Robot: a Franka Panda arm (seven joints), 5 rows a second.
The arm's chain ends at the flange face. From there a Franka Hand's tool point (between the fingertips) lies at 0.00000 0.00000 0.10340 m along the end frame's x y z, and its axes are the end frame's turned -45 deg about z.
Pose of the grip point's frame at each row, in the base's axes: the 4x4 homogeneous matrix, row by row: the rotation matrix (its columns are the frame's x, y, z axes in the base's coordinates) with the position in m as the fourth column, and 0 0 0 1 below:
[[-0.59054 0.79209 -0.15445 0.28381], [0.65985 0.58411 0.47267 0.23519], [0.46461 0.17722 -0.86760 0.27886], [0 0 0 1]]
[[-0.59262 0.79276 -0.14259 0.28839], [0.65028 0.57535 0.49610 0.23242], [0.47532 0.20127 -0.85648 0.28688], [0 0 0 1]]
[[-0.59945 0.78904 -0.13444 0.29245], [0.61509 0.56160 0.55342 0.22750], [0.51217 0.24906 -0.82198 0.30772], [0 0 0 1]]
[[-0.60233 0.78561 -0.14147 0.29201], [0.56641 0.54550 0.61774 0.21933], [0.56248 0.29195 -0.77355 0.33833], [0 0 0 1]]
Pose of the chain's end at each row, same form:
[[0.14252 0.97767 -0.15445 0.29978], [0.87961 -0.05356 0.47267 0.18632], [0.45384 -0.20322 -0.86760 0.36857], [0 0 0 1]]
[[0.14152 0.97961 -0.14259 0.30313], [0.86665 -0.05298 0.49610 0.18112], [0.47842 -0.19378 -0.85648 0.37544], [0 0 0 1]]
[[0.13406 0.98181 -0.13444 0.30635], [0.83205 -0.03782 0.55342 0.17028], [0.53827 -0.18605 -0.82198 0.39271], [0 0 0 1]]
[[0.12960 0.98142 -0.14147 0.30664], [0.78624 -0.01479 0.61774 0.15546], [0.60417 -0.19129 -0.77355 0.41832], [0 0 0 1]]

